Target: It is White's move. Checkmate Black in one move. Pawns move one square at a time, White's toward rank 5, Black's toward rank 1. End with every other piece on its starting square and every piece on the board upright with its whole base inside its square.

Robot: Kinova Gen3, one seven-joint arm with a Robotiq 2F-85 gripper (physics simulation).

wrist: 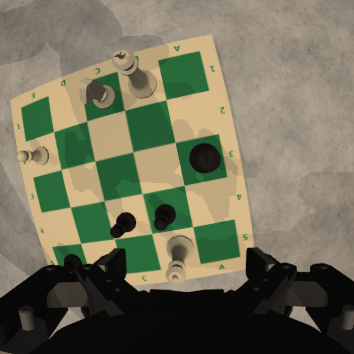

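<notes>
My gripper is open and empty, above the rank 5 edge of the green and cream board. A tall white piece stands on B5, showing between the fingertips but below them. The white king stands on B1, a white knight on C1 and a white pawn on E2. A round dark black piece, seen from above, stands on A3; its type is hard to tell. Black pawns stand on B4 and C4. A black piece on E5 is partly hidden by my left finger.
A mottled grey table top surrounds the board. The black pieces on B4 and C4 stand close to the white piece on B5. Shadows fall across the table and board. The gripper body covers the bottom of the view.
</notes>
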